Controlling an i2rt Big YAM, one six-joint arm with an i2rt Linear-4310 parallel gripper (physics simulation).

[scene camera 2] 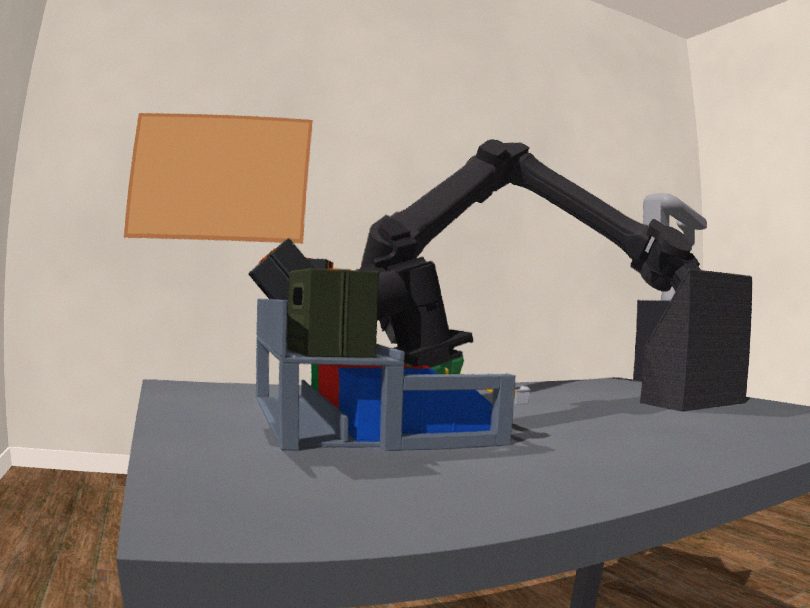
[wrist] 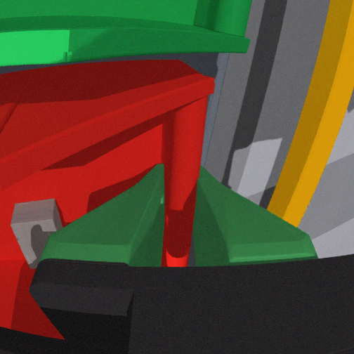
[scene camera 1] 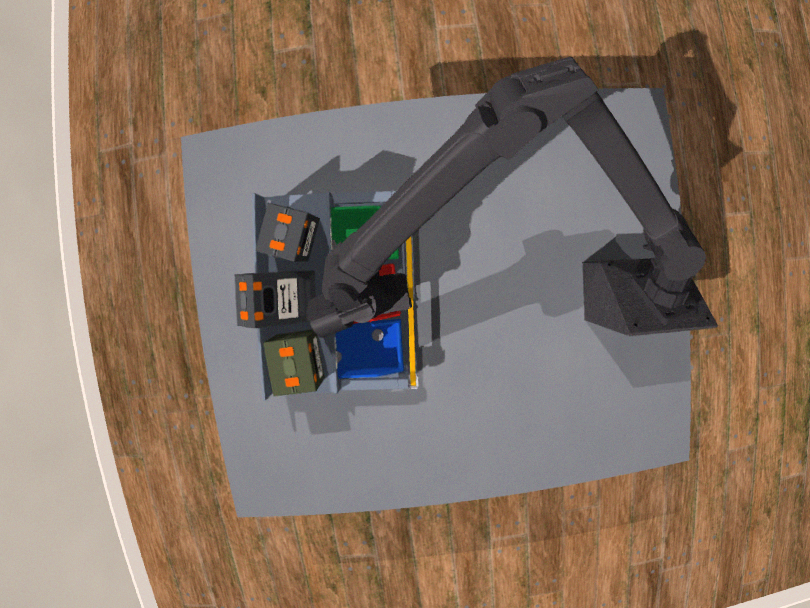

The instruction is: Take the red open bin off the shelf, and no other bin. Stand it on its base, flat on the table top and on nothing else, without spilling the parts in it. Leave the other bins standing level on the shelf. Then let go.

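Pixels of known places: gripper, fingertip midpoint: (scene camera 1: 397, 288); arm's base, origin of the base link: (scene camera 2: 704, 305) (scene camera 1: 662, 297).
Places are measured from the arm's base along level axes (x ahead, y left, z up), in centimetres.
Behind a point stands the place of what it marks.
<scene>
The red open bin (scene camera 1: 387, 269) @[x 49.5, y -15.7, z -16.8 cm] (scene camera 2: 328, 386) @[x 65.4, y -13.0, z -12.9 cm] (wrist: 185, 140) is in the shelf, between the green bin (scene camera 1: 346, 219) @[x 55.4, y -27.6, z -17.0 cm] (wrist: 125, 45) and the blue bin (scene camera 1: 369, 356) @[x 57.2, y 0.9, z -17.1 cm] (scene camera 2: 444, 409) @[x 57.5, y 3.5, z -13.7 cm]. In the wrist view its rim runs at a slant to the green bin's rim, and a grey part (wrist: 35, 217) lies inside. My gripper (wrist: 177, 175) is shut on the red bin's front wall, with one green finger inside the bin and one outside. The arm hides much of the red bin in scene camera 1, and the blue bin hides most of it in scene camera 2. Its base is hidden.
The grey shelf (scene camera 2: 392, 412) @[x 64.9, y 4.7, z -13.5 cm] stands on the table (scene camera 1: 523, 425) @[x 28.4, y 23.8, z -17.9 cm] (scene camera 2: 457, 510) @[x 70.3, y 27.3, z -17.9 cm]. A yellow strip (scene camera 1: 410, 327) @[x 47.5, y -3.9, z -11.5 cm] (wrist: 320, 115) runs along its front. An olive case (scene camera 1: 287, 363) @[x 69.3, y -4.1, z 1.9 cm] (scene camera 2: 333, 314) @[x 70.7, y 1.3, z -3.1 cm], a tilted dark case (scene camera 1: 287, 232) @[x 63.4, y -25.7, z 4.3 cm] and another dark case (scene camera 1: 251, 301) @[x 71.7, y -16.0, z 5.7 cm] are on its upper rear level.
</scene>
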